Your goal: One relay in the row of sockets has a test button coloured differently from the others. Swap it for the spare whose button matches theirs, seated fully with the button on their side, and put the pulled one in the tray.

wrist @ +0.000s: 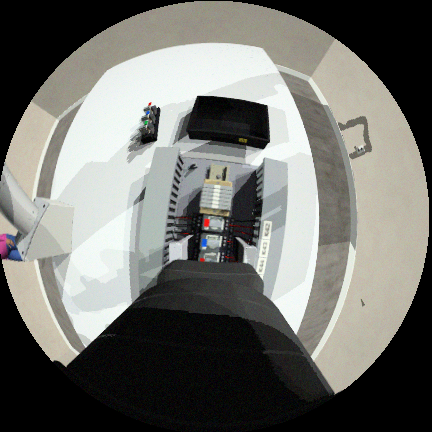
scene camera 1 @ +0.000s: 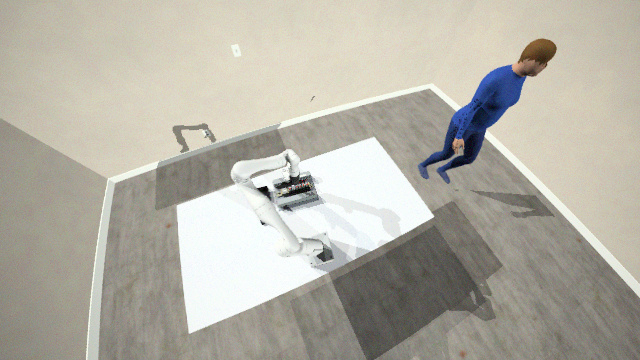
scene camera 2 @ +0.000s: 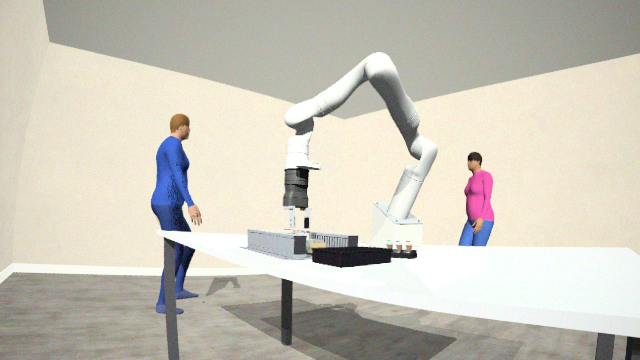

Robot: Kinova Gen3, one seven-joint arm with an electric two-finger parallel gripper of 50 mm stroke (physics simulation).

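Places are measured from the arm's base along level axes (x ahead, y left, z up), in millimetres.
Pixels of known places: gripper, between the fingertips: (wrist: 213, 244) (scene camera 1: 292, 185) (scene camera 2: 299, 228); arm's base, origin of its link: (wrist: 29, 220) (scene camera 1: 316, 246) (scene camera 2: 397, 213).
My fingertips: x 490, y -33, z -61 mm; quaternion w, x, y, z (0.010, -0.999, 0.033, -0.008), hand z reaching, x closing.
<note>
For each thing: its top centre in the pictures, then the offset to it from my fingertips.
- relay with a blue button, centre of its top: (wrist: 209, 243) 5 mm back, 0 mm left, 8 mm down
- black holder, centre of its top: (wrist: 148, 119) (scene camera 2: 398, 249) 145 mm back, 265 mm left, 54 mm down
- black tray, centre of its top: (wrist: 230, 113) (scene camera 2: 352, 248) 40 mm ahead, 247 mm left, 42 mm down
- terminal block, centre of its top: (wrist: 215, 197) 5 mm ahead, 65 mm left, 30 mm down
In the wrist view, a relay with a blue button (wrist: 212, 243) sits in the socket row between a red-buttoned relay (wrist: 214, 223) and another red-buttoned relay (wrist: 208, 258), which the gripper partly hides. The buttons are on the left side there. My gripper (wrist: 213, 244) (scene camera 2: 300, 220) is open and empty. It points down just above the row, its fingers on either side near the blue-buttoned relay. Spare relays with green (scene camera 2: 389, 246) (wrist: 146, 124), blue (scene camera 2: 398, 247) (wrist: 148, 114) and red (scene camera 2: 408, 247) (wrist: 149, 105) buttons stand in a black holder (scene camera 2: 404, 255) (wrist: 156, 131). The black tray (scene camera 2: 350, 257) (wrist: 230, 120) shows no relay inside.
Grey slotted wire ducts (wrist: 160, 200) (wrist: 276, 200) flank the row, with thin red wires between. A terminal block (wrist: 216, 196) stands at the row's tray end. The arm base (scene camera 2: 397, 232) (wrist: 52, 230) is on the table. A person in blue (scene camera 1: 492, 100) (scene camera 2: 170, 175) stands beyond the table.
</note>
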